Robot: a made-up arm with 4 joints.
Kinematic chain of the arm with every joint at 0, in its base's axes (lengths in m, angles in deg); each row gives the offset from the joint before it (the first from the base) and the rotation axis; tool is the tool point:
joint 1: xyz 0 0 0.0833 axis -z
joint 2: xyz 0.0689 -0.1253 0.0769 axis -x
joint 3: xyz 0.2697 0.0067 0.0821 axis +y
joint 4: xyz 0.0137 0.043 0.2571 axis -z
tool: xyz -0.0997 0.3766 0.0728
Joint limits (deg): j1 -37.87..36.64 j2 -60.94..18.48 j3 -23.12..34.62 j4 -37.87..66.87
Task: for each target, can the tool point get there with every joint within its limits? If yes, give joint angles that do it. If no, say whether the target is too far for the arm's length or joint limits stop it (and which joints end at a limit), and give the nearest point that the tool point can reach.
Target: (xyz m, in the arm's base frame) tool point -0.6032 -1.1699 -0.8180
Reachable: no: too far | nearest point -0.0779 -0.4814 0.6580 | short by 1.711 m
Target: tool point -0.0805 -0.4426 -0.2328
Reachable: no: joint limits stop it (at a limit: joint 2, joint 3, joint 4) | nearest point -0.0413 -0.2269 0.5408 | short by 0.804 m
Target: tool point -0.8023 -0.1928 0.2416
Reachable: no: joint limits stop it (at a limit: joint 1, joint 2, joint 3, joint 4) | nearest point -0.1832 -0.1402 0.5408 | short by 0.690 m
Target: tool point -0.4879 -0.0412 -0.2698
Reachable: no: joint limits stop it (at a limit: joint 1, joint 2, joint 3, joint 4) | nearest point -0.1919 0.1435 0.3249 | short by 0.690 m
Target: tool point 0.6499 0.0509 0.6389
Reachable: yes | joints -0.81 -22.63 6.70 57.02
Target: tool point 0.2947 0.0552 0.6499
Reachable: yes | joints 30.68 -6.74 13.45 -17.63
